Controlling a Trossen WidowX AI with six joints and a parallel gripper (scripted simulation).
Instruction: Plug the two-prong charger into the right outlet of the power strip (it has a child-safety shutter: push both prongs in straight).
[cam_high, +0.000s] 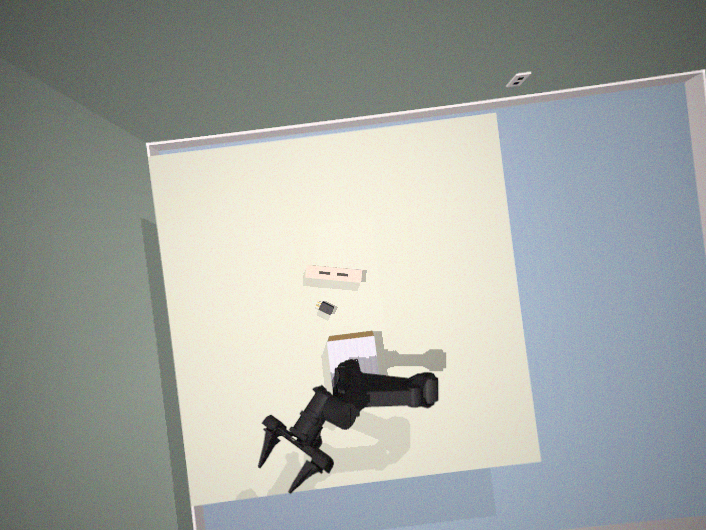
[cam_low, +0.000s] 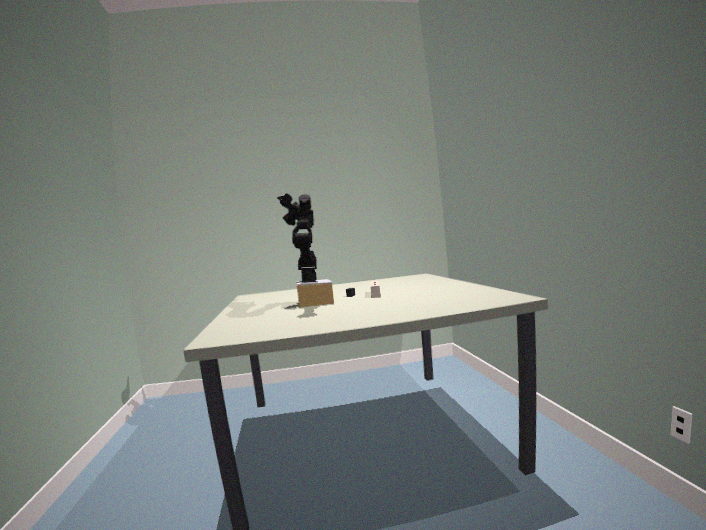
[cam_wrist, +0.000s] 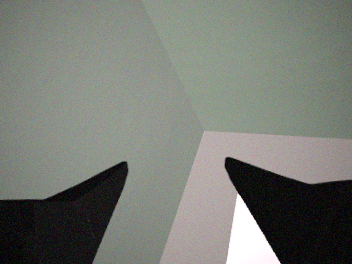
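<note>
My gripper tip is 30 cm short of the dark two-prong charger, 14 cm to the left of it and 51 cm above it.
</note>
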